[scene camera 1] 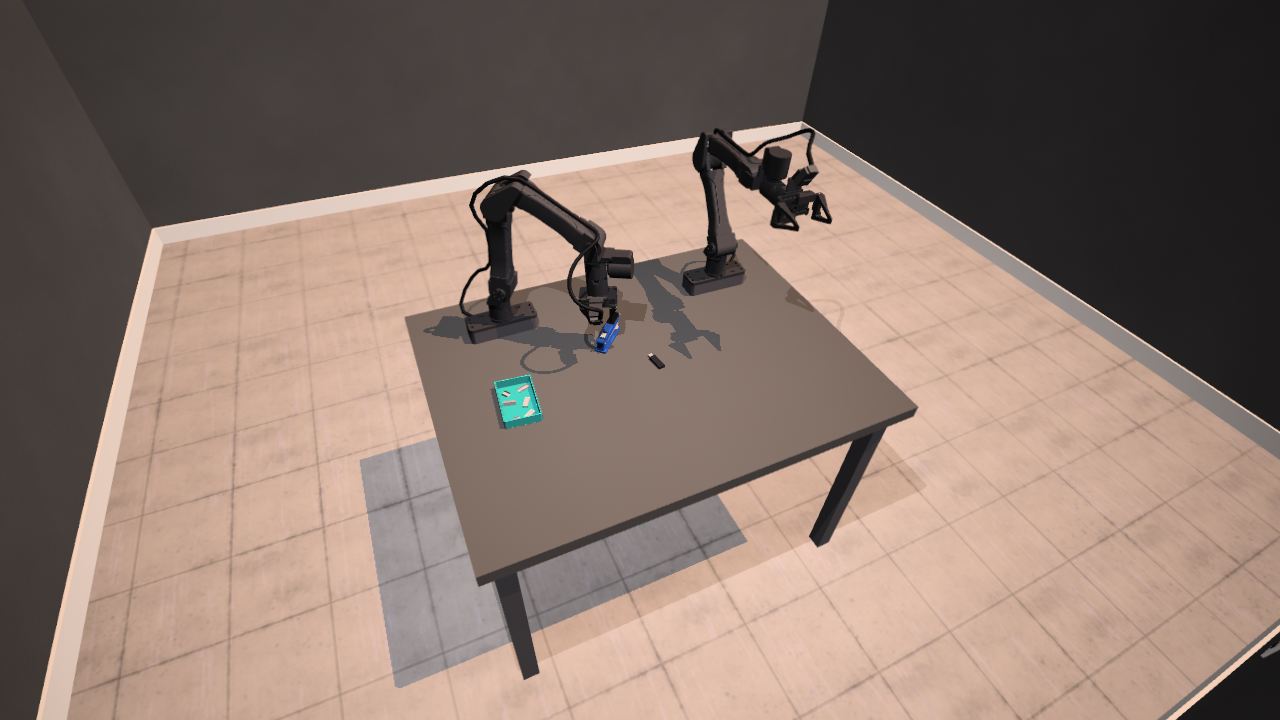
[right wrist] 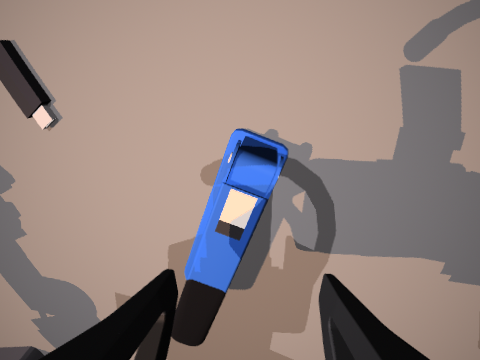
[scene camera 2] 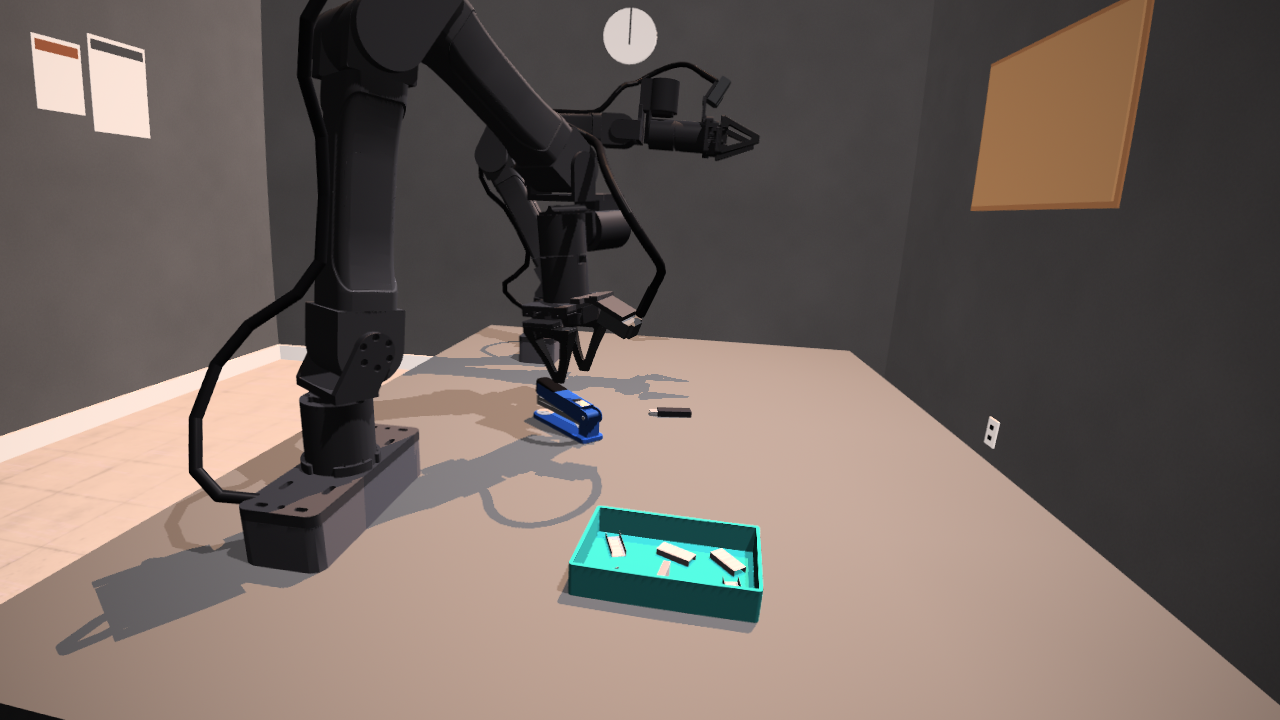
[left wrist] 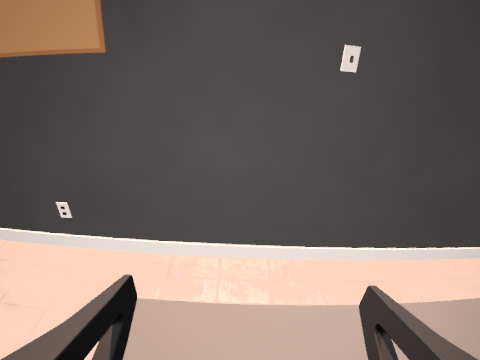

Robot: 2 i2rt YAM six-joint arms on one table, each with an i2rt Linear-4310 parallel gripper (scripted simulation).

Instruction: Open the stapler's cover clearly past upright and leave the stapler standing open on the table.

Scene:
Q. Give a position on a teal tray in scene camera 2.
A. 642,532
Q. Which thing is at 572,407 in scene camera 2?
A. A blue stapler.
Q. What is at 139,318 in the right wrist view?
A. The right gripper.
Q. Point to a teal tray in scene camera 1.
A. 510,385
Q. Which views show the left gripper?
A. Scene camera 1, scene camera 2 and the left wrist view only.

